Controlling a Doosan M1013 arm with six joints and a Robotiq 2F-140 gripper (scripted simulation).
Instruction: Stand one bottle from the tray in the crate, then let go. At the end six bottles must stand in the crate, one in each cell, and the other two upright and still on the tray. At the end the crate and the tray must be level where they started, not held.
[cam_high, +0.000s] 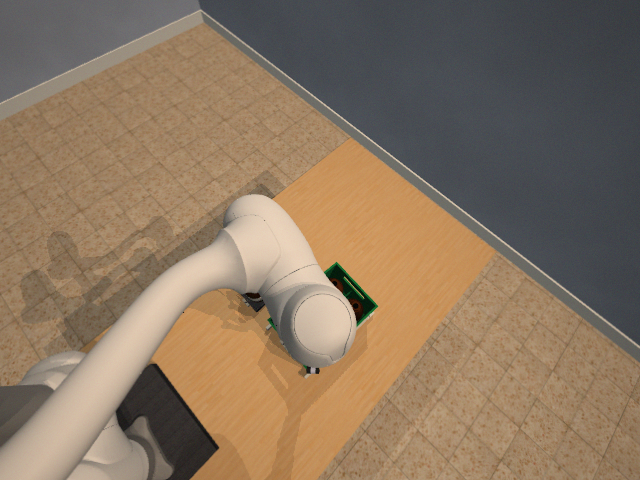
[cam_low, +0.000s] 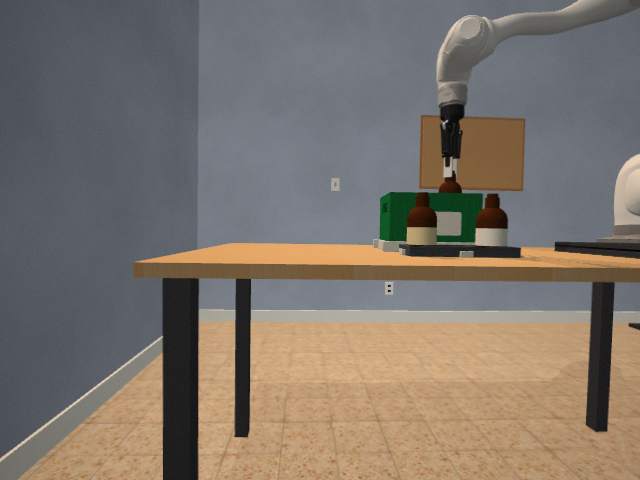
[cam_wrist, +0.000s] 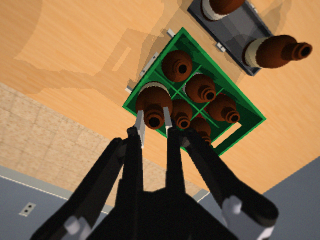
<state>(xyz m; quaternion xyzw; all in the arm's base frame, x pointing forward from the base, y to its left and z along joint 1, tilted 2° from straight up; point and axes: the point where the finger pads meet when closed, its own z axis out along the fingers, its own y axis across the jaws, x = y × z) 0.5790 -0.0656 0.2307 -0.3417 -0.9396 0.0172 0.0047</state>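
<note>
The green crate is 19 cm below my hand, 9 cm ahead of it and 5 cm to the left of it.
</note>
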